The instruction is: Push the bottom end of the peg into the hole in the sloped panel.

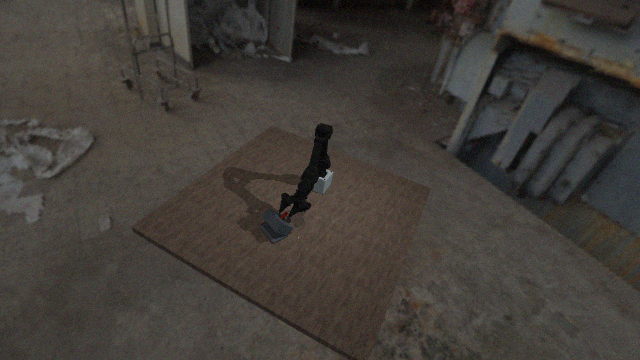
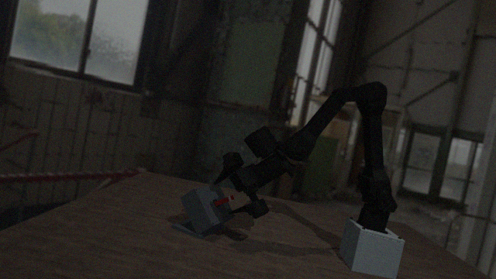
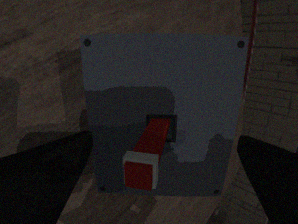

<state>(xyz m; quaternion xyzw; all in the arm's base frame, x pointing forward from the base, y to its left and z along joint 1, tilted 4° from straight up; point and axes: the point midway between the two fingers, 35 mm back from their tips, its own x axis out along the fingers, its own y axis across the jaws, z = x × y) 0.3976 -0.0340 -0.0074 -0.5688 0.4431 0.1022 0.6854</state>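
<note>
Right now the red square-sided peg is 1 cm behind my gripper tip. Round my gripper tip: grey sloped panel (3 cm ahead, 2 cm to the right, 4 cm below).
</note>
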